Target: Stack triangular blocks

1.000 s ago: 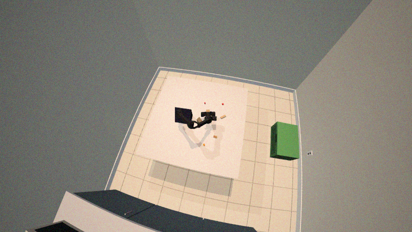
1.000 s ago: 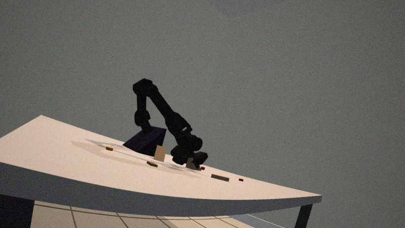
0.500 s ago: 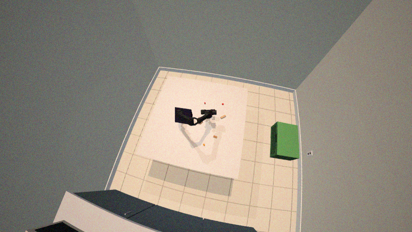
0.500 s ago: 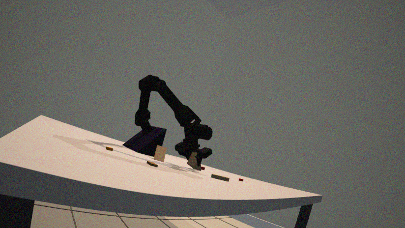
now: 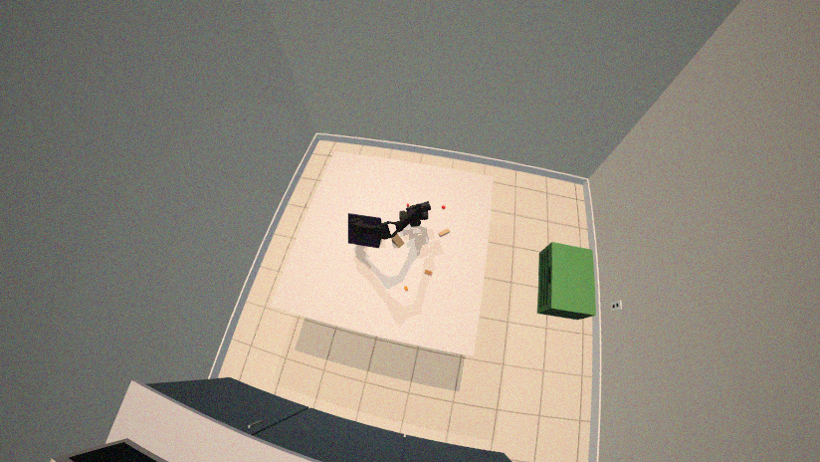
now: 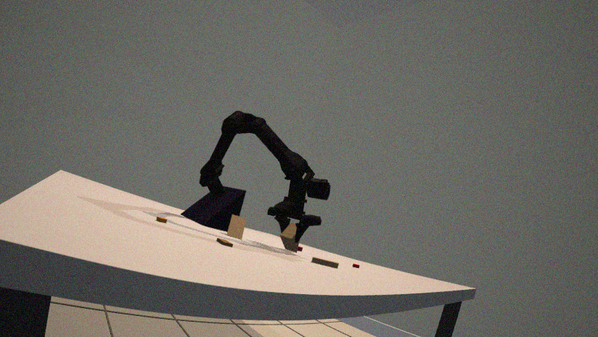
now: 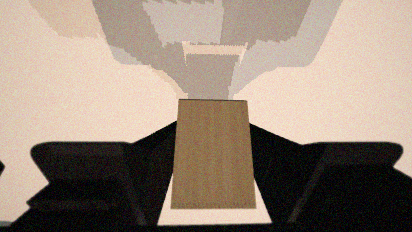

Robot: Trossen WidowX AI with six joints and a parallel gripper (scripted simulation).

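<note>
The triangular block is 10 mm to the right of my gripper tip and 10 mm above it. Also, from my gripper tip: flat tan block: 210 mm ahead, 60 mm to the right, 30 mm below; small orange piece: 20 mm ahead, 470 mm to the right, 30 mm below.
</note>
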